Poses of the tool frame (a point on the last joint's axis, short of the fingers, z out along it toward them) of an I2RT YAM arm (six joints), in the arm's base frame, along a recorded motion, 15 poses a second.
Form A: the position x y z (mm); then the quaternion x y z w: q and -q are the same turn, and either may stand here.
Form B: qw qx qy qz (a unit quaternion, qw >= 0); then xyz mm. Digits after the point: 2 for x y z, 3 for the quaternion.
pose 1, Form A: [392.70, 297.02, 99.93, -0.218, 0.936, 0.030, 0.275]
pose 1, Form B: [0.275, -0.218, 0.936, 0.030, 392.70, 297.02, 99.93]
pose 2, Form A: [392.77, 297.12, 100.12, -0.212, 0.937, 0.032, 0.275]
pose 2, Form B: [0.275, -0.212, 0.937, 0.032, 392.77, 297.12, 100.12]
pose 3, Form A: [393.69, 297.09, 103.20, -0.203, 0.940, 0.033, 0.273]
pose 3, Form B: [0.273, -0.203, 0.940, 0.033, 393.69, 297.09, 103.20]
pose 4, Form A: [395.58, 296.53, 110.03, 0.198, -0.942, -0.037, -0.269]
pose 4, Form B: [0.269, -0.198, 0.942, 0.037, 395.58, 296.53, 110.03]
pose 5, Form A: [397.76, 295.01, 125.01, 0.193, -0.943, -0.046, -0.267]
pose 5, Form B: [0.267, -0.193, 0.943, 0.046, 397.76, 295.01, 125.01]
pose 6, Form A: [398.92, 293.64, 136.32, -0.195, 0.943, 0.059, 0.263]
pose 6, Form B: [0.263, -0.195, 0.943, 0.059, 398.92, 293.64, 136.32]
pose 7, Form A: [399.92, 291.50, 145.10, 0.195, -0.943, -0.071, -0.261]
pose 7, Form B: [0.261, -0.195, 0.943, 0.071, 399.92, 291.50, 145.10]
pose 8, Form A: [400.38, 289.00, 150.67, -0.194, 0.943, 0.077, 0.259]
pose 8, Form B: [0.259, -0.194, 0.943, 0.077, 400.38, 289.00, 150.67]
